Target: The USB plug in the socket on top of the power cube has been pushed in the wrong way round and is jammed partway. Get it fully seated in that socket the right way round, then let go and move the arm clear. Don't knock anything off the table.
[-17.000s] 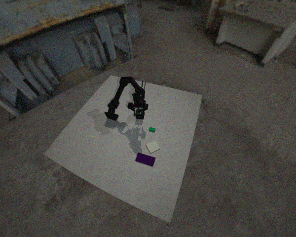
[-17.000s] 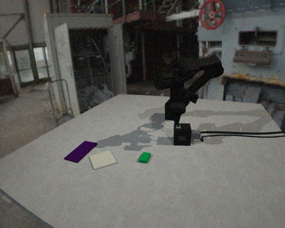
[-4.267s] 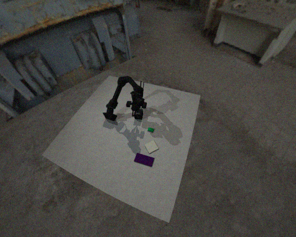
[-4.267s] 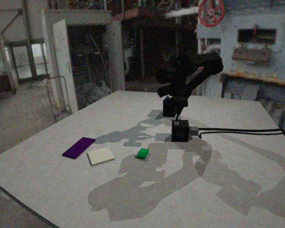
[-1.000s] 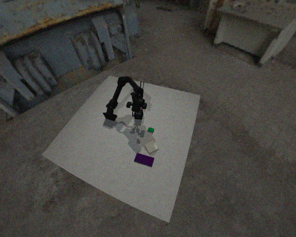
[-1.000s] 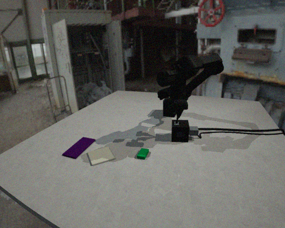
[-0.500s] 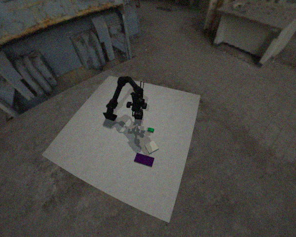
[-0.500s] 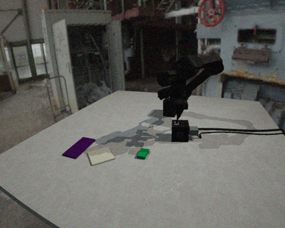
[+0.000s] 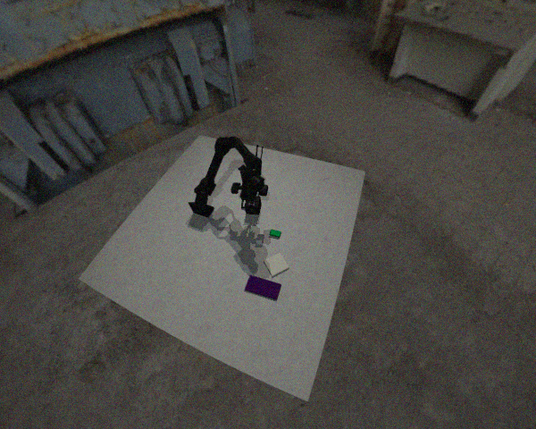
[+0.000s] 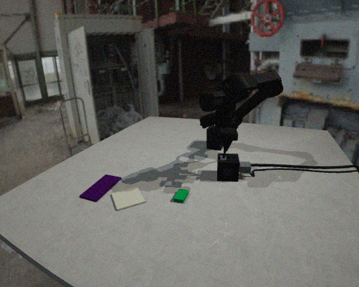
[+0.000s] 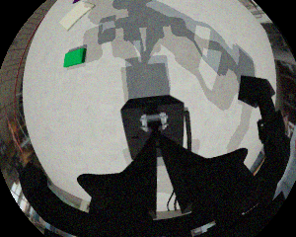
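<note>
Now: gripper tip 2 cm above the USB plug. Round my gripper tip: green block (19 cm ahead, 8 cm to the right, 10 cm below); then cream tile (27 cm ahead, 23 cm to the right, 10 cm below); then pale socket (1 cm to the right, 4 cm below).
</note>
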